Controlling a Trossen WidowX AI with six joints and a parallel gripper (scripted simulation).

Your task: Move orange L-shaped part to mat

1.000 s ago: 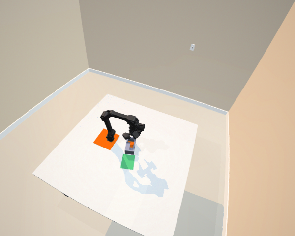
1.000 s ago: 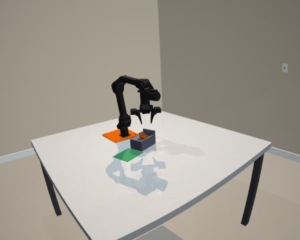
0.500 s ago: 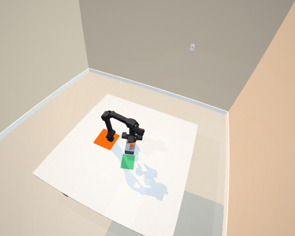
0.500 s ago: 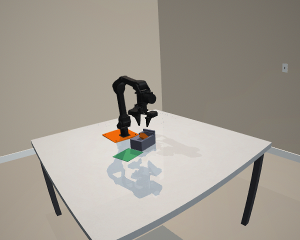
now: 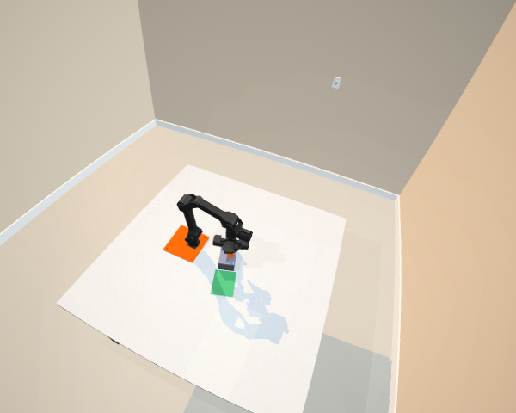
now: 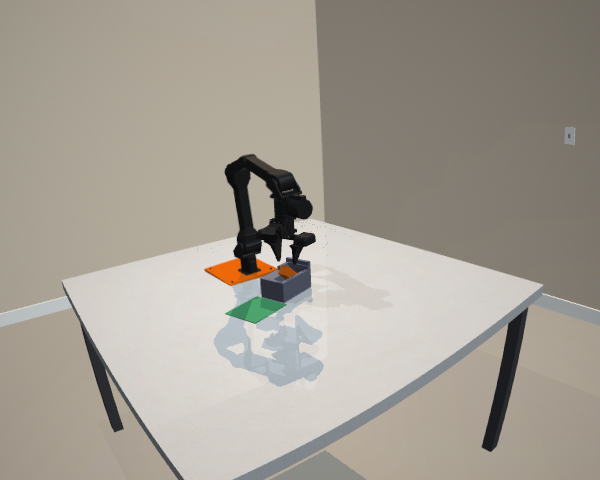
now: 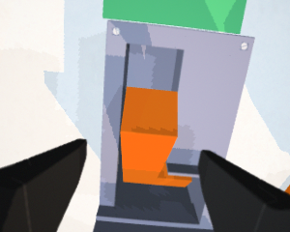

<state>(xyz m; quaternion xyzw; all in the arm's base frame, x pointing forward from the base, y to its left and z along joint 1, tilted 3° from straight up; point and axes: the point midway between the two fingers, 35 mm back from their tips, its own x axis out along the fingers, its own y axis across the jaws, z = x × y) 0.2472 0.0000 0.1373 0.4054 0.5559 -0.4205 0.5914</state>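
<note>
The orange L-shaped part lies 70 mm below my gripper tip, 30 mm to the left of it and 30 mm behind it. Round my gripper tip: green mat (140 mm to the right, 120 mm below, 30 mm ahead).
</note>
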